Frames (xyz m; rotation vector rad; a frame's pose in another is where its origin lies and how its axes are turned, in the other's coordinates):
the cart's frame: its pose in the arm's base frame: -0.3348 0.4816 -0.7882 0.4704 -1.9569 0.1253
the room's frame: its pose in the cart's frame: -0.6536 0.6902 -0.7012 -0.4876 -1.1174 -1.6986
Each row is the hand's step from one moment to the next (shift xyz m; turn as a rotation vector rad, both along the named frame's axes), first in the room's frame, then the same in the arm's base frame.
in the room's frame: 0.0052 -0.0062 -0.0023 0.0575 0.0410 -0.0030
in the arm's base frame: 0.0042 -0.0019 -0.0070 -0.0424 -0.0536 -0.0180
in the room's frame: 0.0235 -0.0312 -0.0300 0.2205 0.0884 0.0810
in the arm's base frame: 0.0344 -0.0207 -0.0285 -0.1795 -0.1122 -0.1348
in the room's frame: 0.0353 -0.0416 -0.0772 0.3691 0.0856 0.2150
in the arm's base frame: 0.0700 -0.0554 -0.0312 -0.3126 -0.1064 -0.2842
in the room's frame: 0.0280 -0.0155 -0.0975 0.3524 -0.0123 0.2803
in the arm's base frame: 0.0684 -0.0763 -0.0046 -0.2864 -0.0094 -0.3476
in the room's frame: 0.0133 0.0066 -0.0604 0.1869 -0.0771 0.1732
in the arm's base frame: 0.0327 -0.0520 0.0099 -0.1212 0.0425 -0.2332
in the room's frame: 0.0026 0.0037 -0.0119 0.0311 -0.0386 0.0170
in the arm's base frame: 0.0048 -0.0113 0.0034 0.0052 0.0102 -0.0511
